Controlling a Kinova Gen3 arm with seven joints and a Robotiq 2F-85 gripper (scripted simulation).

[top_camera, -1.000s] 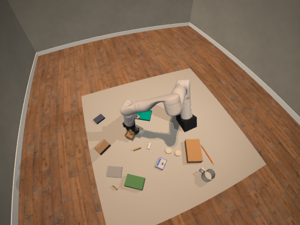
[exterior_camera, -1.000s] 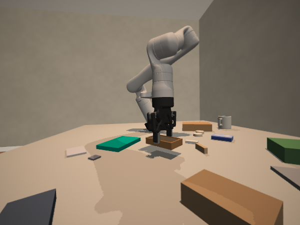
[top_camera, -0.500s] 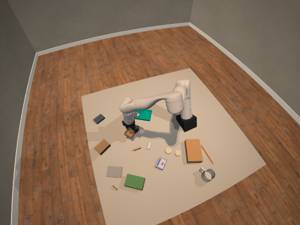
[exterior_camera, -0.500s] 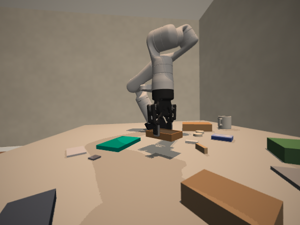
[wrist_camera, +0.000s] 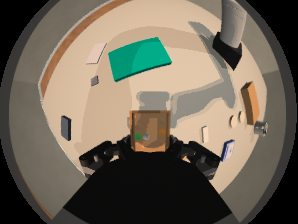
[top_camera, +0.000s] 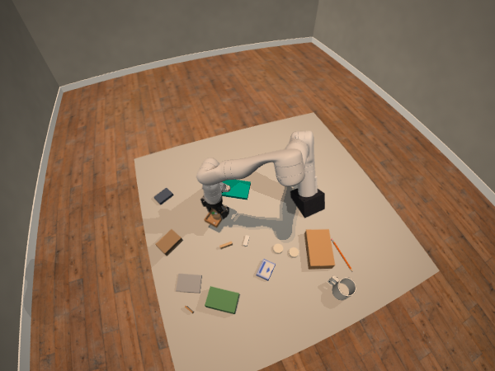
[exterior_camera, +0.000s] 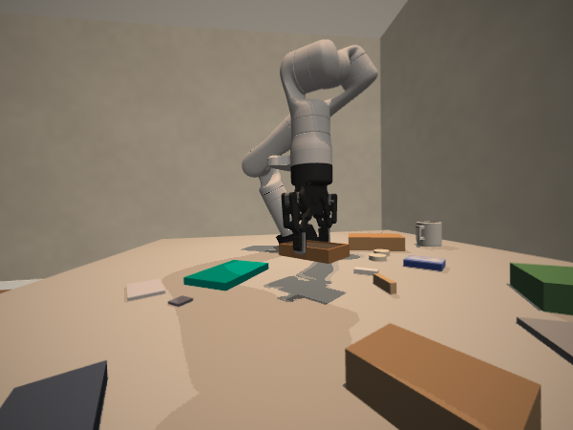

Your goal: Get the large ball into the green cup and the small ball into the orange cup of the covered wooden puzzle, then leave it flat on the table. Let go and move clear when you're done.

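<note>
Right now the covered wooden puzzle is 20 mm below my hand. The rest, counted from my hand: teal slab (180 mm to the right, 120 mm behind, 80 mm below); then white block (140 mm to the left, 110 mm behind, 90 mm below); then small wooden block (140 mm to the left, 80 mm below, 10 mm behind).
</note>
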